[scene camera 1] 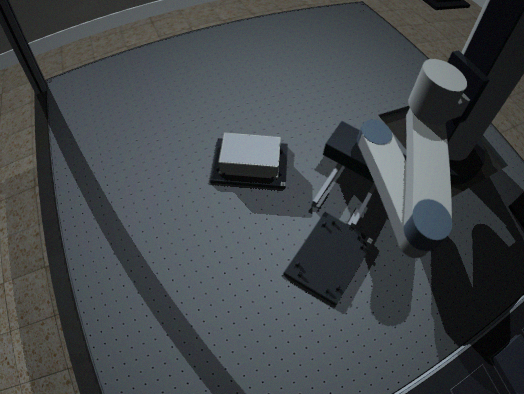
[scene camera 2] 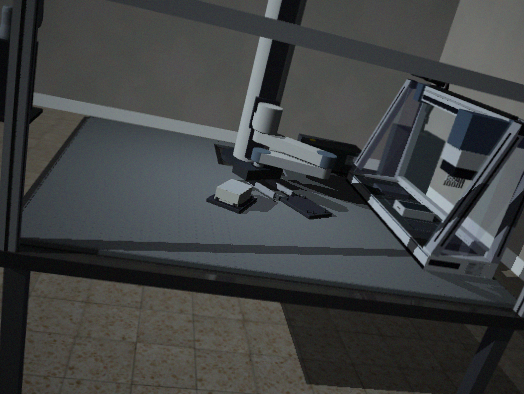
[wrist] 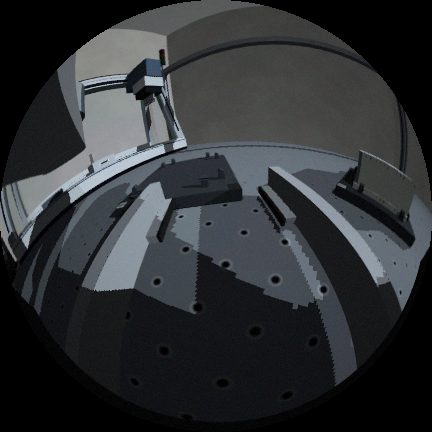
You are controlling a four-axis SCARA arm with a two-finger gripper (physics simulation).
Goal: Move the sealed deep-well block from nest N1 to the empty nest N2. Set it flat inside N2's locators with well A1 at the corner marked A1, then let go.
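Places are measured from the arm's base along level axes (x ahead, y left, z up), in centimetres.
Pixels of known places: gripper, fingertip midpoint: point(scene camera 1: 333, 215) point(scene camera 2: 283, 195) point(wrist: 214, 183).
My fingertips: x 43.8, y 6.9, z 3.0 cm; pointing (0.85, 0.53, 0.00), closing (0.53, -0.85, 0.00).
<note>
For each thing: its top centre in the pictures, then the offset to it from my fingertips. "spot": a spot on its surface instead.
- pale sealed block, top centre: point(wrist: 383, 160) point(scene camera 1: 250, 148) point(scene camera 2: 235, 186) dx +9.9, dy -19.8, dz +3.6 cm
- nest N1, top centre: point(wrist: 379, 182) point(scene camera 1: 250, 158) point(scene camera 2: 233, 195) dx +9.9, dy -19.8, dz +0.5 cm
- Nest N2, top centre: point(wrist: 181, 163) point(scene camera 1: 331, 253) point(scene camera 2: 306, 202) dx +4.8, dy +7.6, dz +0.5 cm
- white head, surface spot: point(scene camera 2: 470, 135) spot: dx +34.1, dy +41.4, dz +40.9 cm
- dark box, surface spot: point(scene camera 2: 330, 146) spot: dx -50.1, dy +30.4, dz +9.8 cm
The pale sealed block point(scene camera 1: 250, 150) point(scene camera 2: 233, 192) point(wrist: 385, 175) sits in nest N1 point(scene camera 1: 283, 167) point(scene camera 2: 212, 200) point(wrist: 375, 212), a dark plate, and looks flat. Nest N2 point(scene camera 1: 325, 260) point(scene camera 2: 305, 205) point(wrist: 190, 172) is a dark, bare plate with small upright locators, turned at an angle to N1. A small light mark shows at one corner of each nest in scene camera 1. My gripper point(scene camera 1: 333, 215) point(scene camera 2: 282, 195) point(wrist: 214, 183) is open and empty, its two long fingers apart and low over the table, tips beside N2's near edge. The block stands off to one side of the fingers. Well A1 cannot be made out.
The arm links point(scene camera 1: 427, 165) point(scene camera 2: 290, 160) fold above and beside the gripper, in front of the column point(scene camera 2: 250, 100). A framed instrument point(scene camera 2: 395, 230) stands at the right in scene camera 2, with a blue and white head point(scene camera 2: 470, 135) point(wrist: 146, 75). A dark box point(scene camera 2: 330, 146) lies behind the arm.
</note>
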